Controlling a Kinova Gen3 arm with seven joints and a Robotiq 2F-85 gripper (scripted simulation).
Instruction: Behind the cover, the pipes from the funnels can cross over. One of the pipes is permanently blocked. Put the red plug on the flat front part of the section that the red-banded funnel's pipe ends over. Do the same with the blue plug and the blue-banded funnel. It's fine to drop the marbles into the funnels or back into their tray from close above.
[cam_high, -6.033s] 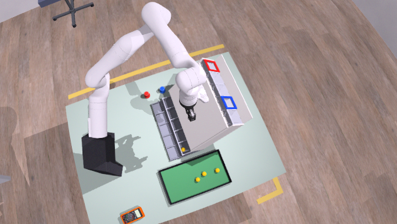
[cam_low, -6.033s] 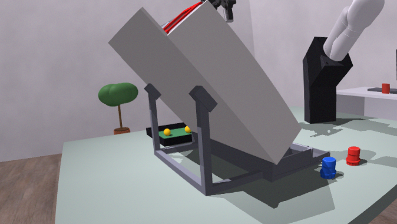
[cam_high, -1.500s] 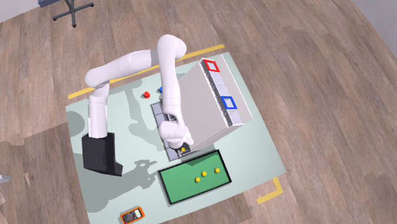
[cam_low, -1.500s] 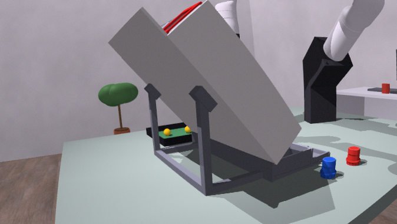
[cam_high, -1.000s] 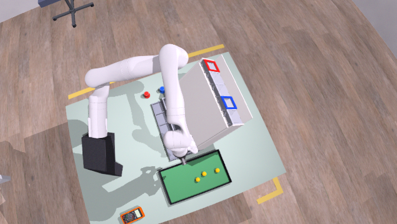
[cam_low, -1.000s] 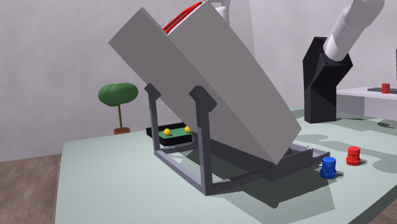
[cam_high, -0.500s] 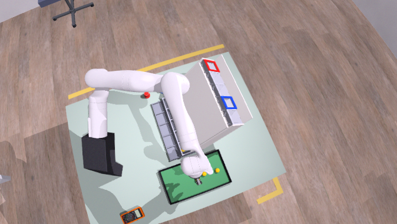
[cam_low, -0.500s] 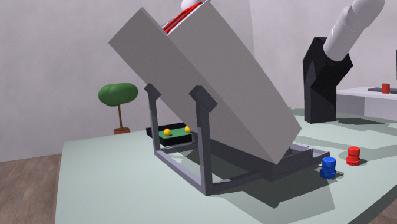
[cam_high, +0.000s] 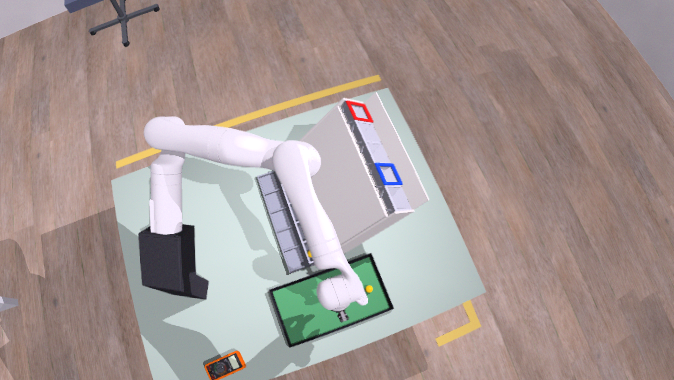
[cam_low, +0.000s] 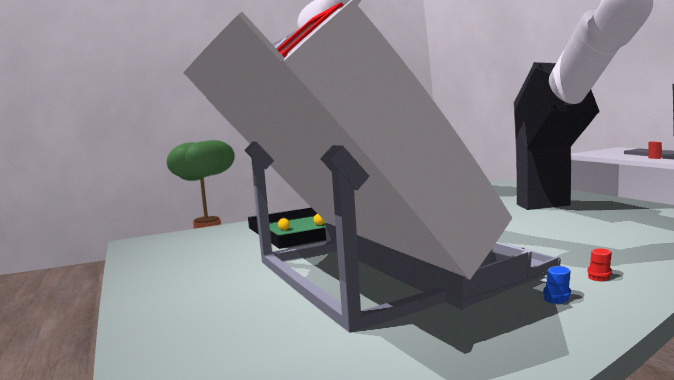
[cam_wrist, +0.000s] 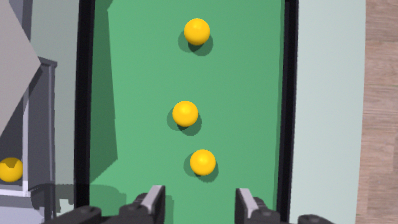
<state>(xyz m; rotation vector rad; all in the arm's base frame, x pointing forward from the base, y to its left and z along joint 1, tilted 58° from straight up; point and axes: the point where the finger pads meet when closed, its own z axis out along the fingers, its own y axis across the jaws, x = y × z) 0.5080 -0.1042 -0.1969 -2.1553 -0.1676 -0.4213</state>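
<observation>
Now: the green tray 140 mm below my hand, 20 mm to the left of it and 10 mm behind it. Round my hand: slanted grey cover (370 mm to the left, 60 mm above, 10 mm ahead); orange multimeter (390 mm behind, 190 mm to the right, 130 mm below).
</observation>
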